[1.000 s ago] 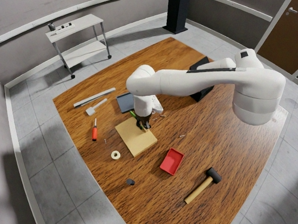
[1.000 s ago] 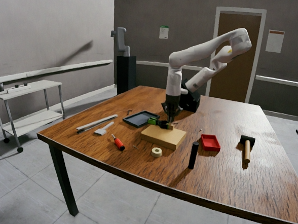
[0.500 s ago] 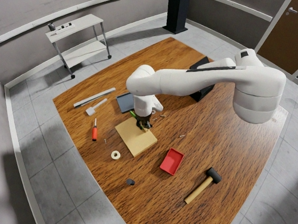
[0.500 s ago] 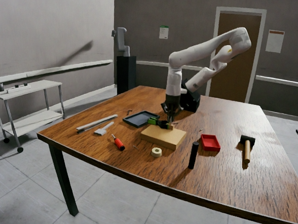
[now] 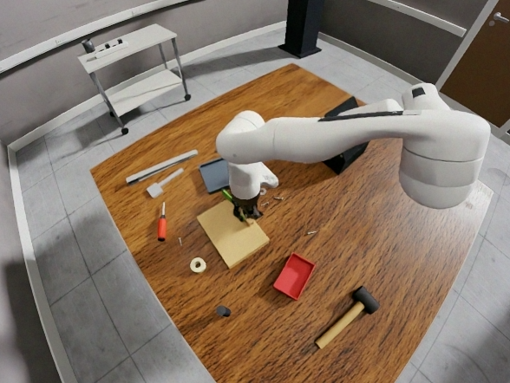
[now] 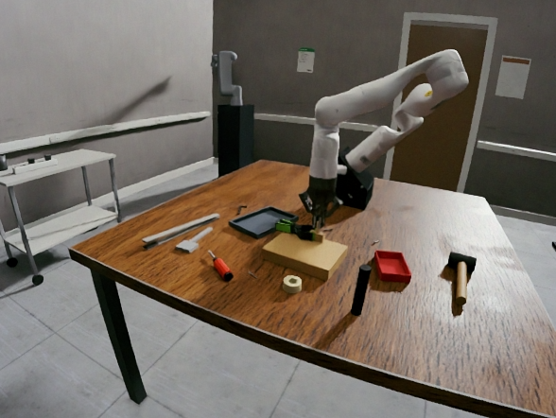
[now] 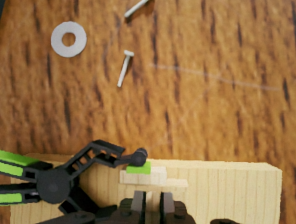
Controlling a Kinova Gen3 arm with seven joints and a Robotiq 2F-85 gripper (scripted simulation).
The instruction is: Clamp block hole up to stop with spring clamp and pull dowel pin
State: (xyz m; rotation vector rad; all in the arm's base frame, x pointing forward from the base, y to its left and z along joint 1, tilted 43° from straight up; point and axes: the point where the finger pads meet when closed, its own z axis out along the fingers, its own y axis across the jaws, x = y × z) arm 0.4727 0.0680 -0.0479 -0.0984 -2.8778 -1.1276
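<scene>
Now: hand 20 mm above the pale dowel pin. Round my hand: wooden block (50 mm below); then bench board (70 mm below, 50 mm ahead, 10 mm to the right); then red bin (230 mm to the left, 80 mm below).
</scene>
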